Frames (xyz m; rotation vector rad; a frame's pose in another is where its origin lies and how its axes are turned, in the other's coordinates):
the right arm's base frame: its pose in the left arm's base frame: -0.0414 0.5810 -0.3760 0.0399 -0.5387 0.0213
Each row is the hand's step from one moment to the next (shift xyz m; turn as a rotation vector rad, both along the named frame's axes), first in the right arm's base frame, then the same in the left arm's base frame.
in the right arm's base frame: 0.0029 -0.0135 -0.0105 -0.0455 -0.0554 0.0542
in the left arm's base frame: 0.0083 -0.0130 -0.0080 -0.0651 -0.0582 0.0213
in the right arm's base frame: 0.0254 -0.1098 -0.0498 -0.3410 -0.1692 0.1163
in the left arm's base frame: 0.0507 -0.1073 -0.0332 -0.3470 -0.1774 -0.0808
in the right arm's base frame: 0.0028 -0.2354 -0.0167 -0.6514 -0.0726 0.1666
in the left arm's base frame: 0.0182 -0.2344 -0.0205 -0.6422 -0.0862 -0.1938
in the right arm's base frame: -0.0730 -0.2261 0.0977 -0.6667 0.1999 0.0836
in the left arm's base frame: -0.1058 -0.2308 0.0390 -0.6211 0.1895 -0.2640
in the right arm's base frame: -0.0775 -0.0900 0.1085 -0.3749 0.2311 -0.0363
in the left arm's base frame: -0.1193 -0.0954 0.0504 -0.3102 0.2288 -0.2161
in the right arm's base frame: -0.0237 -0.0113 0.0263 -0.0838 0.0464 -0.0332
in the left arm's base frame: -0.0335 -0.0127 0.0100 -0.0563 0.0470 -0.0700
